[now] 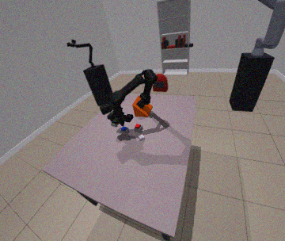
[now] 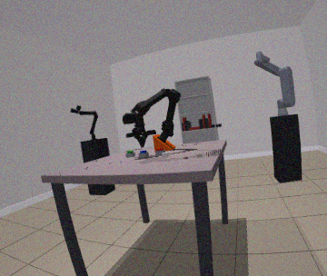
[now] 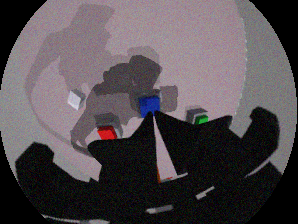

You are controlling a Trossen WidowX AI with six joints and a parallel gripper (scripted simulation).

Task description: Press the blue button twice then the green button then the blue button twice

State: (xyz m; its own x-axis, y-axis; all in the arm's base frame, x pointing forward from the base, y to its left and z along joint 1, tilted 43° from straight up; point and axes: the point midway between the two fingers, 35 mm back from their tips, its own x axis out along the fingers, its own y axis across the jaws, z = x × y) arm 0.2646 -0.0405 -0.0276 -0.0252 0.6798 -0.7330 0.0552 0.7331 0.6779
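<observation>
My gripper tip is now 3 cm above the blue button. From my gripper tip the other things lie so: red button (10 cm to the left, 4 cm behind, 3 cm below); white block (15 cm to the left, 5 cm below, 4 cm ahead).
</observation>
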